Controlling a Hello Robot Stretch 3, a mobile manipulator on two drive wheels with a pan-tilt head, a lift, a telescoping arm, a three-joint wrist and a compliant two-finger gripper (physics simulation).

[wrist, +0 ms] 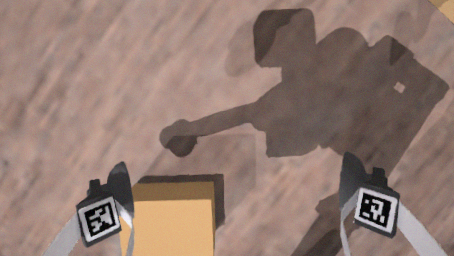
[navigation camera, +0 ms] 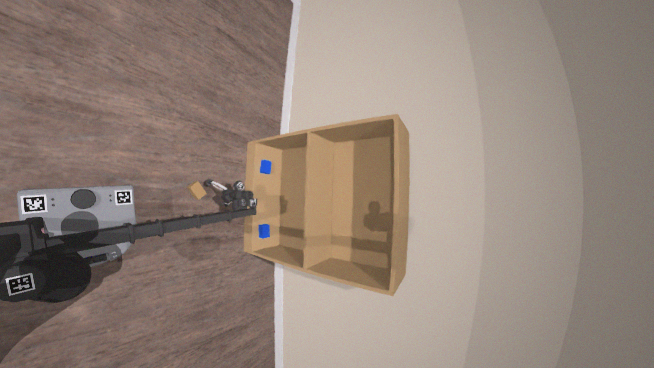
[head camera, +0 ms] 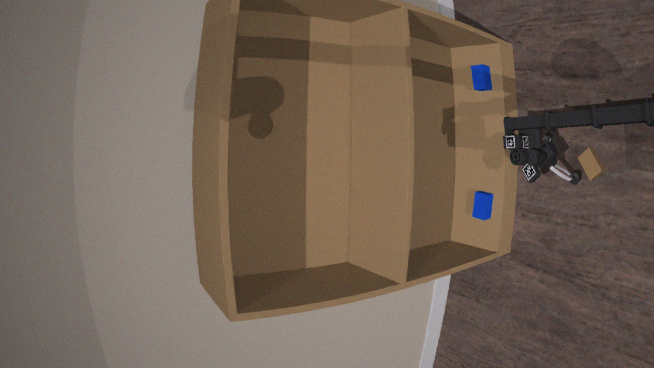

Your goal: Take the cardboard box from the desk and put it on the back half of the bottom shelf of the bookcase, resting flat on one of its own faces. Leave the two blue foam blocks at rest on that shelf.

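Frame: origin at the robot's base, x ahead, y left, z up, level; centimetres.
Seen in the pictures: gripper, between the fingertips: (navigation camera: 215, 193) (head camera: 564, 158); robot's base, origin of its link: (navigation camera: 84, 197).
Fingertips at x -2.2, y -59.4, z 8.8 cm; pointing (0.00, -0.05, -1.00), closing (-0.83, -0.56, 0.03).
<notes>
Offsets run from my fingertips to a thing's middle. "pt": to the spot under its first point. Level surfaces: height alone.
The cardboard box @(dz -6.2, dx +2.1, dy +9.0 cm) (head camera: 591, 164) (navigation camera: 197, 190) (wrist: 172, 230) is tan and lies on the floor in front of the bookcase @(pt dz +97.3, dx -3.0, dy -32.3 cm) (head camera: 212, 150) (navigation camera: 401, 210). My gripper (head camera: 562, 157) (wrist: 234, 176) is open and empty above the floor, between the bookcase front and the box. In the wrist view the box shows at the bottom, nearer the left finger, which overlaps its left edge; its lower part is cut off. Two blue foam blocks @(dz +3.5, dx -29.9, dy -32.7 cm) (head camera: 481, 78) @(dz +3.5, dx +15.9, dy -36.8 cm) (head camera: 483, 205) (navigation camera: 265, 167) (navigation camera: 264, 231) sit apart on the bottom shelf @(dz +1.3 cm) (head camera: 470, 170) (navigation camera: 267, 187). The desk does not show.
The arm (head camera: 605, 116) (navigation camera: 175, 226) reaches across the floor to the bookcase's front edge, at a height between the two blocks. The bookcase's middle shelf (head camera: 380, 175) (navigation camera: 320, 200) stands over the bottom compartment. A bookcase corner (wrist: 446, 7) shows at the wrist view's top right.
</notes>
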